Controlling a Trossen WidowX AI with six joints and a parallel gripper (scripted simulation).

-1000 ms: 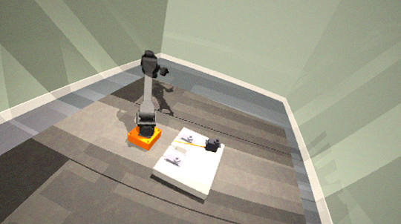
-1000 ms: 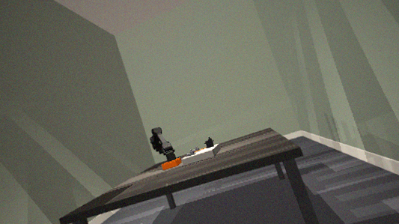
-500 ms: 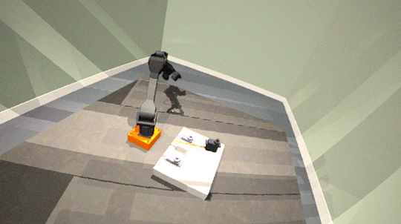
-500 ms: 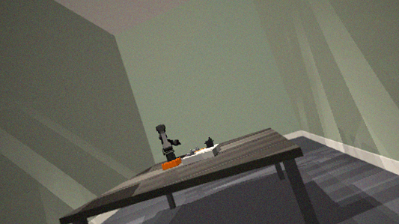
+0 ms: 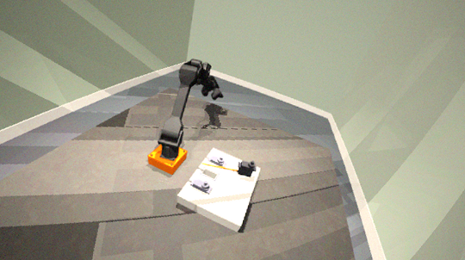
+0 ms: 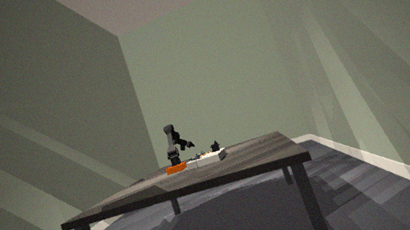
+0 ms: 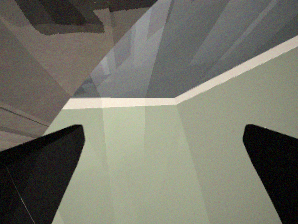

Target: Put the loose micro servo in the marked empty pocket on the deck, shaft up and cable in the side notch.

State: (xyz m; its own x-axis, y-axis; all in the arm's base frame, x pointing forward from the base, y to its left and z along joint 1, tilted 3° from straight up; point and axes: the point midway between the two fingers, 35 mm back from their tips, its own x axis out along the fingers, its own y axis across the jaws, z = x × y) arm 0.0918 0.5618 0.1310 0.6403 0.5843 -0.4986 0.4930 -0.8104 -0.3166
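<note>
The deck is 66 cm to the right of my gripper tip, 18 cm ahead of it and 10 cm below it.
</note>
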